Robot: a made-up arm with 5 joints.
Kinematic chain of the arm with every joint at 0, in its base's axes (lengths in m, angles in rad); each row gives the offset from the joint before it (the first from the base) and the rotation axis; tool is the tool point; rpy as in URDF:
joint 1: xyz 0 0 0.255 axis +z
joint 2: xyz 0 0 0 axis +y
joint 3: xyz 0.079 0 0.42 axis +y
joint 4: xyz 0.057 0 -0.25 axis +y
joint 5: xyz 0.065 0 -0.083 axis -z
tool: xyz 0 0 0 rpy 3.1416 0 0
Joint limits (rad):
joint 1: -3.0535..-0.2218
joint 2: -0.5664..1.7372
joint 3: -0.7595..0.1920
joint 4: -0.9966..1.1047
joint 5: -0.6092..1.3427
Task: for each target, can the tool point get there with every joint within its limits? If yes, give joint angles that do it. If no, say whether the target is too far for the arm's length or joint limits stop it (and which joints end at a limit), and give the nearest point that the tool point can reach.
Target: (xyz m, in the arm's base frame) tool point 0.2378 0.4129 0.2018
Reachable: no: joint limits stop it (at a limit: joint 1) | nearest point 0.1377 -0.0310 0.2018 | short by 0.455 m
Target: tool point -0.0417 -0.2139 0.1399
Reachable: yes | joints -1.7632 0.9618 0.0254 -0.3747 0.3456
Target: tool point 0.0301 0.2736 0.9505
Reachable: no: joint limits stop it (at a limit: joint 1, joint 2, joint 3, joint 4) | nearest point 0.1111 -0.0251 0.7507 | short by 0.368 m
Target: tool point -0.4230 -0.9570 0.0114
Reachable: no: too far | nearest point -0.2004 -0.4533 0.1396 | short by 0.565 m
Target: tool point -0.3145 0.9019 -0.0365
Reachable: no: too far | nearest point -0.2330 -0.0206 -0.0365 | short by 0.926 m
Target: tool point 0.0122 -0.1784 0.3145
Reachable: yes | joints -1.5027 0.0723 -0.0977 0.6291 0.9559
